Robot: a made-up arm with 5 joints. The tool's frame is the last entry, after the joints. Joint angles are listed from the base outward.
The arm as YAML. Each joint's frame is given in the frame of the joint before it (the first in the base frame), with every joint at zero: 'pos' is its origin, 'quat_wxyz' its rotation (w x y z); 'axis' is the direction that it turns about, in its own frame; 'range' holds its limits. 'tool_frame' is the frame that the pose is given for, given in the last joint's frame.
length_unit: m
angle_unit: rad
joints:
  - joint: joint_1
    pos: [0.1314, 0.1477, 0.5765]
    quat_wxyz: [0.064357, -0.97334, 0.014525, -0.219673]
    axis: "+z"
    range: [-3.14, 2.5]
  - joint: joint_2
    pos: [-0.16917, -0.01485, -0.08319]
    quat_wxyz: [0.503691, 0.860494, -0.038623, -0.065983]
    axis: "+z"
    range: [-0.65, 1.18]
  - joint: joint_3
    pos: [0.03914, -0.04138, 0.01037]
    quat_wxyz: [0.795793, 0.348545, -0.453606, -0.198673]
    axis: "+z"
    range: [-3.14, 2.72]
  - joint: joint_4
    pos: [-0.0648, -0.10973, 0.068]
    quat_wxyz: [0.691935, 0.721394, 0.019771, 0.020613]
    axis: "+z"
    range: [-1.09, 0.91]
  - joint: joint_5
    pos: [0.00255, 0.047, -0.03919]
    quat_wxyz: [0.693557, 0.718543, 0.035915, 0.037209]
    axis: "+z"
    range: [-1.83, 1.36]
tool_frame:
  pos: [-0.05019, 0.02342, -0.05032]
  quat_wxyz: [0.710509, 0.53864, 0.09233, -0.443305]
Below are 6 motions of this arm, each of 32 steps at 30 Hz.
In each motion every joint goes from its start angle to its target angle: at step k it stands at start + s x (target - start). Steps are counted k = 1, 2, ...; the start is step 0. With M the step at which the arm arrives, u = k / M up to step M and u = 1 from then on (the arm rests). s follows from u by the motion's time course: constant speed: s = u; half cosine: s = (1 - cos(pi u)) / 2; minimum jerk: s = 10 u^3 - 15 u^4 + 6 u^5.
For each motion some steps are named. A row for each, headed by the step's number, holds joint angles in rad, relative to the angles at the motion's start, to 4 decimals.
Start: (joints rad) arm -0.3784 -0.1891 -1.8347 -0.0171 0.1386
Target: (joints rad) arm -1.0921 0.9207 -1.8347 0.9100 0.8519
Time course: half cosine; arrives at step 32
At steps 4, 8, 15, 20, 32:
4: -0.0272 0.0422 0.0000 0.0353 0.0271
8: -0.1045 0.1625 0.0000 0.1358 0.1045
15: -0.3219 0.5005 0.0000 0.4181 0.3217
20: -0.4934 0.7673 0.0000 0.6409 0.4931
32: -0.7137 1.1098 0.0000 0.9271 0.7133

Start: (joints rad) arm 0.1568 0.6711 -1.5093 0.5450 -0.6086
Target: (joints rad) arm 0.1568 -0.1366 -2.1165 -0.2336 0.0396
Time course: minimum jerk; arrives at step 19
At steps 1, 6, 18, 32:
1: 0.0000 -0.0011 -0.0008 -0.0010 0.0009
6: 0.0000 -0.1491 -0.1121 -0.1437 0.1196
18: 0.0000 -0.8066 -0.6064 -0.7776 0.6473
32: 0.0000 -0.8077 -0.6072 -0.7786 0.6482

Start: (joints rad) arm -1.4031 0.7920 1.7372 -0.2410 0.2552
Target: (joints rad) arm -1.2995 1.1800 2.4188 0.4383 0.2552
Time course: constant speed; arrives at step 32
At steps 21, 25, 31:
21: 0.0680 0.2546 0.4473 0.4458 0.0000
25: 0.0809 0.3031 0.5325 0.5307 0.0000
31: 0.1004 0.3759 0.6603 0.6581 0.0000

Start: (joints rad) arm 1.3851 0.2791 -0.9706 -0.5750 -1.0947
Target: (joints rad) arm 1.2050 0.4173 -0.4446 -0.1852 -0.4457
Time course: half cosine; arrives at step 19
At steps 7, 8, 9, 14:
7: -0.0539 0.0413 0.1574 0.1166 0.1941
8: -0.0679 0.0521 0.1984 0.1471 0.2448
9: -0.0826 0.0634 0.2413 0.1788 0.2977
14: -0.1510 0.1159 0.4411 0.3269 0.5443

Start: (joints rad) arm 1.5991 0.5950 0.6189 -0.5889 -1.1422
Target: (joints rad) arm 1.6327 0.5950 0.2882 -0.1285 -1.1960
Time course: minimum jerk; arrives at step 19
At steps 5, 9, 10, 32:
5: 0.0040 0.0000 -0.0390 0.0543 -0.0063
9: 0.0151 0.0000 -0.1491 0.2075 -0.0243
10: 0.0185 0.0000 -0.1816 0.2529 -0.0295
32: 0.0336 0.0000 -0.3307 0.4604 -0.0538

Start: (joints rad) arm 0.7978 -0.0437 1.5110 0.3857 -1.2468
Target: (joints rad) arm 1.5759 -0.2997 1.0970 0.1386 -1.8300
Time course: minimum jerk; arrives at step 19
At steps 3, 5, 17, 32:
3: 0.0238 -0.0078 -0.0127 -0.0076 -0.0179
5: 0.0917 -0.0302 -0.0488 -0.0291 -0.0687
17: 0.7704 -0.2535 -0.4099 -0.2447 -0.5774
32: 0.7781 -0.2560 -0.4140 -0.2471 -0.5832

